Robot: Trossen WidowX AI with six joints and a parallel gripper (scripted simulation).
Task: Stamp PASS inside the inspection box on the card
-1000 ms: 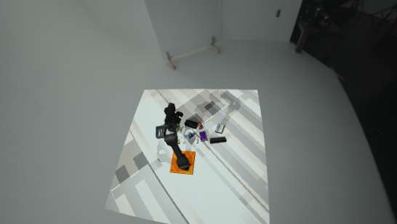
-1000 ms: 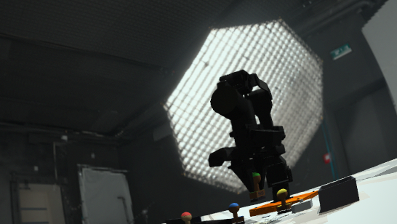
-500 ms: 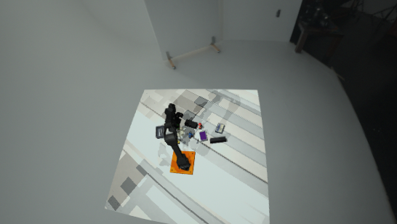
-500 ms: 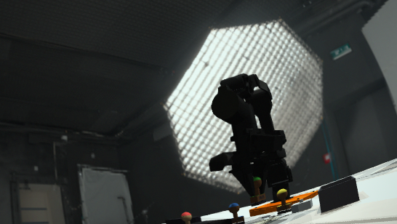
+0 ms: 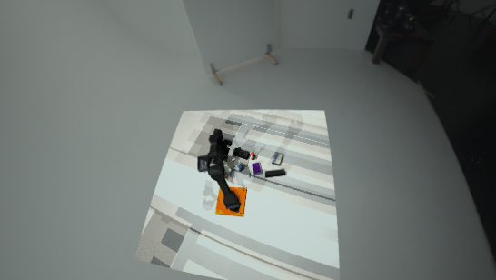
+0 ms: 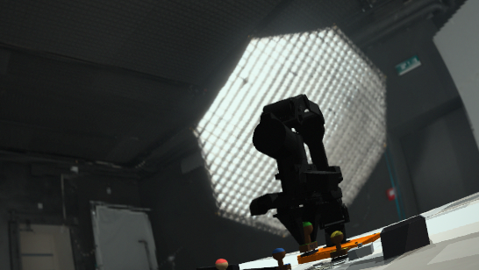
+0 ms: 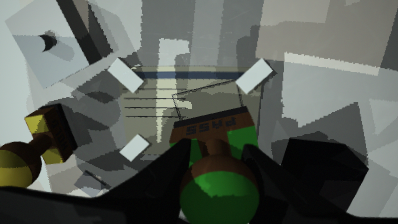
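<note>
My gripper tip is 2 cm past the card, 1 cm to the left of it and 7 cm above it. Also, from my gripper tip: green-knobbed stamp (right at my gripper tip); then yellow-knobbed stamp (12 cm behind, 2 cm to the right, 4 cm below); then blue-knobbed stamp (4 cm behind, 12 cm to the right, 4 cm below).
</note>
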